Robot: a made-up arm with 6 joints.
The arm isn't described. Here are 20 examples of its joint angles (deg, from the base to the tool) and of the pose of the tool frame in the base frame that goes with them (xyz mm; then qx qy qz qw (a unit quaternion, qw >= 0)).
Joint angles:
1: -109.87 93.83 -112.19 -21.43 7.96 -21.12
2: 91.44 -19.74 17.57 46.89 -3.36 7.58
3: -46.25 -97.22 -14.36 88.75 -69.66 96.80
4: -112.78 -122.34 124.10 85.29 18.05 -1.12
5: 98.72 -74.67 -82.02 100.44 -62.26 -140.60
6: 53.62 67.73 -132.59 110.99 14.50 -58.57
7: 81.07 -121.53 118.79 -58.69 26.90 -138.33
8: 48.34 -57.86 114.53 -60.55 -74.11 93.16
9: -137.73 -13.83 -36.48 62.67 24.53 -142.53
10: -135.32 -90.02 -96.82 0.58 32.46 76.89
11: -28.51 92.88 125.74 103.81 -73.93 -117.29
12: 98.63 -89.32 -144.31 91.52 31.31 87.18
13: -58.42 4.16 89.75 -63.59 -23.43 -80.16
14: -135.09 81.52 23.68 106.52 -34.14 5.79
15: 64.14 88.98 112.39 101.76 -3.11 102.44
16: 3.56 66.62 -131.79 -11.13 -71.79 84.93
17: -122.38 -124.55 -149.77 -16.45 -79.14 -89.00
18: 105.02 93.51 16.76 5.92 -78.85 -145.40
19: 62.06 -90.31 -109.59 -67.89 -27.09 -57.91
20: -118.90 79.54 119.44 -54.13 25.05 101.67
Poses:
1: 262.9 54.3 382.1 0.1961 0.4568 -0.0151 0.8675
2: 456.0 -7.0 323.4 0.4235 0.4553 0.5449 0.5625
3: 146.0 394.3 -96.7 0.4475 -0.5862 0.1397 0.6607
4: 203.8 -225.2 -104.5 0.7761 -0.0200 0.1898 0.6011
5: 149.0 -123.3 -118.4 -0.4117 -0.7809 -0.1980 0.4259
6: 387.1 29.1 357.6 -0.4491 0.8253 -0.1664 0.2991
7: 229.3 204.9 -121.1 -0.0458 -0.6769 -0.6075 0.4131
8: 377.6 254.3 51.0 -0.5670 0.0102 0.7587 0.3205
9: -139.5 150.1 326.6 -0.7903 0.1712 -0.5217 0.2721
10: 64.2 72.5 -166.2 0.3360 -0.6344 0.6883 0.1038
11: -135.0 109.8 371.3 0.7711 0.1971 -0.5856 0.1539
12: 118.2 179.6 -194.3 -0.4682 0.8142 -0.2869 0.1883
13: 53.9 225.1 279.6 -0.3966 0.5460 0.6762 0.2956
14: 489.4 84.6 296.6 -0.0521 0.7305 -0.4645 0.4979
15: 119.6 407.3 340.4 0.3043 0.0372 -0.2163 0.9269
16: 189.3 158.9 424.1 0.9920 -0.0623 -0.0906 0.0616
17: 252.4 26.7 -155.4 0.9397 0.3226 0.0534 0.1002
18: 64.1 347.1 366.1 -0.5547 -0.2546 0.7358 0.2934
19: 215.0 200.6 -68.8 -0.7419 0.2995 -0.3749 0.4683
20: 241.2 -3.0 349.1 0.3617 0.8899 -0.0304 0.2762
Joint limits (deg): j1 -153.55..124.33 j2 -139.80..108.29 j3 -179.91..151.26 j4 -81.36..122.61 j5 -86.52..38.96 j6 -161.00..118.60
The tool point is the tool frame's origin. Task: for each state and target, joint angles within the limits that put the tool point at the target. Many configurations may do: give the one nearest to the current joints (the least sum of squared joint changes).
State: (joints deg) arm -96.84 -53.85 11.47 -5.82 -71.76 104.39
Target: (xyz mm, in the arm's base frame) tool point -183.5 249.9 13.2
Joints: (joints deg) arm -80.83 -69.71 27.62 35.36 -80.77 118.60
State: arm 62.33 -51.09 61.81 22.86 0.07 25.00
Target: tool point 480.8 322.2 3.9
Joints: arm 63.66 -68.60 72.95 61.21 11.66 -4.72
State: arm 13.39 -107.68 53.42 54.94 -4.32 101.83
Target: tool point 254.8 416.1 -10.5
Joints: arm 9.13 -70.48 41.91 8.80 4.33 89.64
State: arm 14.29 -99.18 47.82 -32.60 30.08 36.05
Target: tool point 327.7 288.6 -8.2
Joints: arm 27.79 -68.40 46.57 -34.09 29.79 36.51
